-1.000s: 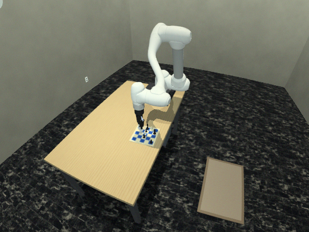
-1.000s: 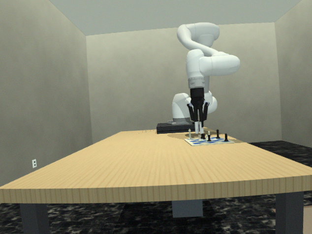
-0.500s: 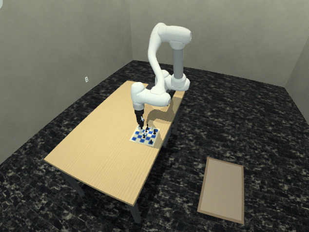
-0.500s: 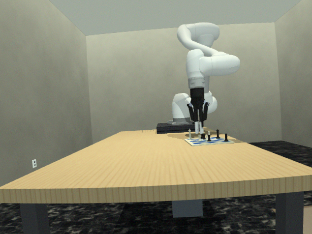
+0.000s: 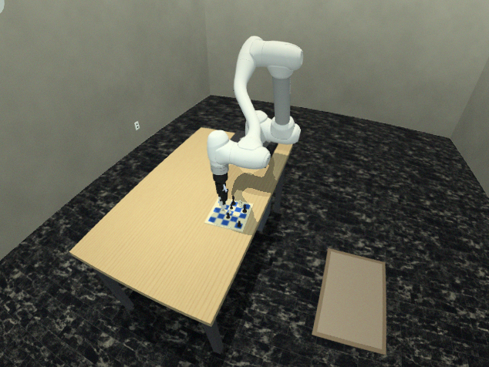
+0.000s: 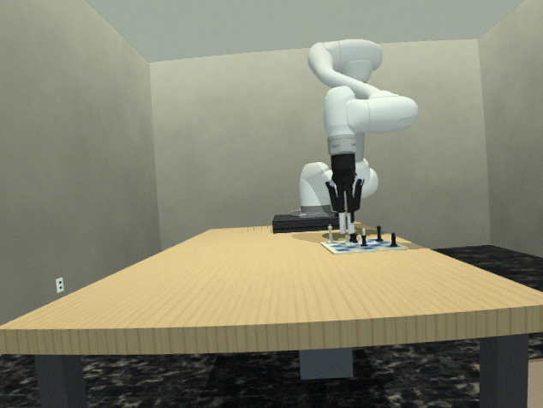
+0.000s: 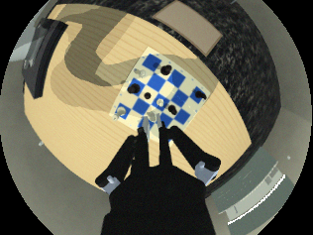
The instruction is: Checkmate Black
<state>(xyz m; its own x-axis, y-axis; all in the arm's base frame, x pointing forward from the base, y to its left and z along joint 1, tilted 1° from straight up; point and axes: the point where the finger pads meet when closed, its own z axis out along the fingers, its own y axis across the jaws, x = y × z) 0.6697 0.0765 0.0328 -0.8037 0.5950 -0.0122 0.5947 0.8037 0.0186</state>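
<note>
The black piece is 80 mm behind my hand, 40 mm below it and 30 mm to the left of it. Also, from my hand: chessboard: 70 mm below, 40 mm to the left, 10 mm behind.
</note>
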